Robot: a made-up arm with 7 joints.
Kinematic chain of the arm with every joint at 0, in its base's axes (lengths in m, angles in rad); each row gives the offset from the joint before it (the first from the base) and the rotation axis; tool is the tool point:
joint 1: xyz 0 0 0.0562 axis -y
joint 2: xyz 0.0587 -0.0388 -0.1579 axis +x
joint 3: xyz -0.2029 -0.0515 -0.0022 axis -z
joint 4: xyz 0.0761 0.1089 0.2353 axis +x
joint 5: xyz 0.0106 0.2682 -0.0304 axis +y
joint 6: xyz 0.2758 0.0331 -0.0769 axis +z
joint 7: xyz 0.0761 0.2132 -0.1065 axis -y
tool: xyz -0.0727 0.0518 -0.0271
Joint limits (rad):
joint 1: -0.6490..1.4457
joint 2: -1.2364..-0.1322
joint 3: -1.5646..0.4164
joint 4: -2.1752..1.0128
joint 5: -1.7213..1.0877
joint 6: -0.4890..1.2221
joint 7: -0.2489..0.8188
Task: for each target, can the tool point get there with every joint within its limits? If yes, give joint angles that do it. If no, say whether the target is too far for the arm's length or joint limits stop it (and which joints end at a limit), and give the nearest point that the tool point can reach.
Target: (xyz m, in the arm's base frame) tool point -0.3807 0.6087 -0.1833
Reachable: yes | joints 1.0100 -0.3678 -1.0870 0.6891 -1.4151 0.8994 0.6521
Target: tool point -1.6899 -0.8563 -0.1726
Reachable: no: too far | nearest point -0.8691 -0.2490 -0.0615 | short by 1.027 m
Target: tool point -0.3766 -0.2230 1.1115
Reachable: no: joint limits stop it (at a limit: joint 1, joint 2, joint 3, joint 4, joint 5, joint 7) | nearest point -0.4115 -0.0679 0.8564 | short by 0.301 m
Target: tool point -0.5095 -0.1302 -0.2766
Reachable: yes | joints -0.3308 -0.7259 -0.9726 -0.7191 0.6051 0.8035 0.3243
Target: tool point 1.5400 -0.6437 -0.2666
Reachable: no: too far | nearest point 0.7729 -0.1789 -0.1780 | short by 0.901 m
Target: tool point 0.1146 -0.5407 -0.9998
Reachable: no: joint limits stop it (at a limit: joint 2, joint 3, joint 6, joint 7) | nearest point 0.0886 -0.3160 -0.7605 | short by 0.329 m
